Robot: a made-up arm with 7 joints. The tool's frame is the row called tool.
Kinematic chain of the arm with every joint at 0, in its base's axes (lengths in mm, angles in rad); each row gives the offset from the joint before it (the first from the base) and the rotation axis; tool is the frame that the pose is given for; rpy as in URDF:
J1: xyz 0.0 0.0 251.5 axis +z
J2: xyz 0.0 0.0 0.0 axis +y
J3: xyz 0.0 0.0 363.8 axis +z
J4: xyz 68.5 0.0 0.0 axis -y
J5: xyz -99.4 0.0 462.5 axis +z
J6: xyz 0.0 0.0 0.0 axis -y
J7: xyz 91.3 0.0 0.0 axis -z
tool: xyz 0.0 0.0 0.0 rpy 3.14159 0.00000 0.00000
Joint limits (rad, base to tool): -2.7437..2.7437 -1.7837..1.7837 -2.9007..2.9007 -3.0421..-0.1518 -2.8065..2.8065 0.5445..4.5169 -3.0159..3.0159
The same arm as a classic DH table. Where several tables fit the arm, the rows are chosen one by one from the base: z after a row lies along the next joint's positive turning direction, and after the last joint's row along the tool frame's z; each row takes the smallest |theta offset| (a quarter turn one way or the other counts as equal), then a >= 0, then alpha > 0; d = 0 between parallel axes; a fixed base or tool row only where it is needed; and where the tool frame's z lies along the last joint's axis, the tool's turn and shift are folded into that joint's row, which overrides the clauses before.
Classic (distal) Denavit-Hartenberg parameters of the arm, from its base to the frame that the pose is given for. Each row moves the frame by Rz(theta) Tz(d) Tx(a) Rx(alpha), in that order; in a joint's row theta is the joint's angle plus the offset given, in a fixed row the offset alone. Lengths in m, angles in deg.
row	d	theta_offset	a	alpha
J1	0.2515	0	0	-90
J2	0	0	0	90
J3	0.3638	0	0.0685	90
J4	0	0	-0.0994	-90
J5	0.4625	0	0	90
J6	0	0	0.0913	90
J7	0	0	0	0
Joint limits (deg, base to tool): -157.2..157.2 -102.2..102.2 -166.2..166.2 -174.3..-8.7 -160.8..160.8 31.2..258.8 -172.8..172.8

